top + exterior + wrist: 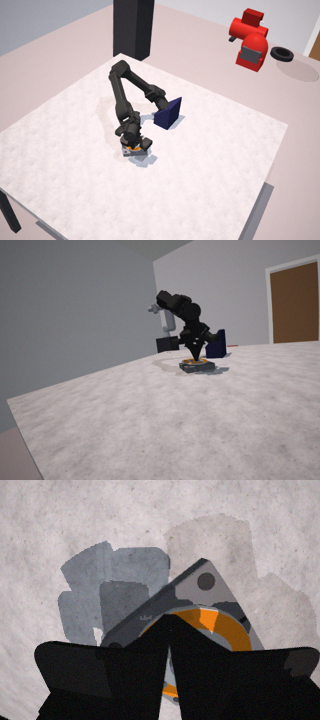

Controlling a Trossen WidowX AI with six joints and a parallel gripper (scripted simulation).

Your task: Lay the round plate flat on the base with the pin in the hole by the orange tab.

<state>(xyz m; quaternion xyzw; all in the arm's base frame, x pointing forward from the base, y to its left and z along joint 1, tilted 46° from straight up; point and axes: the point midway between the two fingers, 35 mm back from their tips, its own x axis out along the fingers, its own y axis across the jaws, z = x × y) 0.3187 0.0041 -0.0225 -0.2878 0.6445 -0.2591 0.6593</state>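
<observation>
My gripper tip is now 20 mm to the left of the plate, 20 mm past it and 10 mm above it. The rest, counted from my gripper tip: grey square base: 50 mm behind, 30 mm to the right, 20 mm below.
</observation>
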